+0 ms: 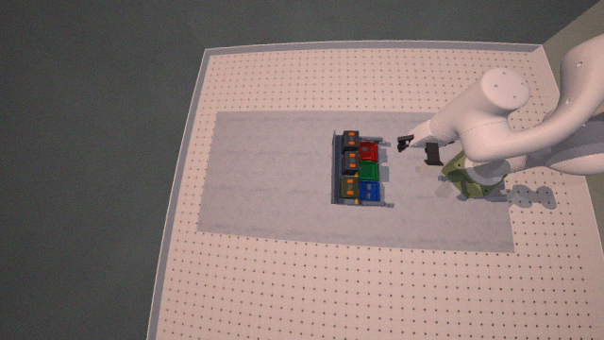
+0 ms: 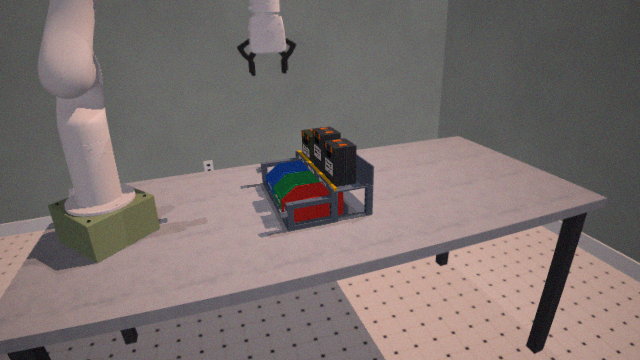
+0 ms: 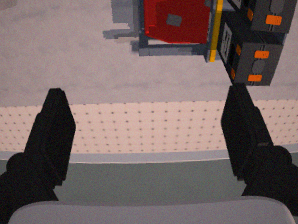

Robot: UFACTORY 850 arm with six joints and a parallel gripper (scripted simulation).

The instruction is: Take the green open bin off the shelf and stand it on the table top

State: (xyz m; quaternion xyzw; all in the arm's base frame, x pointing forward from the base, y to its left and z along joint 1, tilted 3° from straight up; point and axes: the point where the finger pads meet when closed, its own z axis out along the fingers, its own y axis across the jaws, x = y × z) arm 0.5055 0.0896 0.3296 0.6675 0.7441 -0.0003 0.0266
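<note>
Right now the shelf front rail is 42 cm below my hand and 2 cm behind it. Also, from my hand: black box (27 cm below, 18 cm ahead, 10 cm to the right); blue bin (39 cm below, 12 cm to the left, 7 cm ahead); green open bin (39 cm below, 8 cm ahead, 1 cm to the left).
</note>
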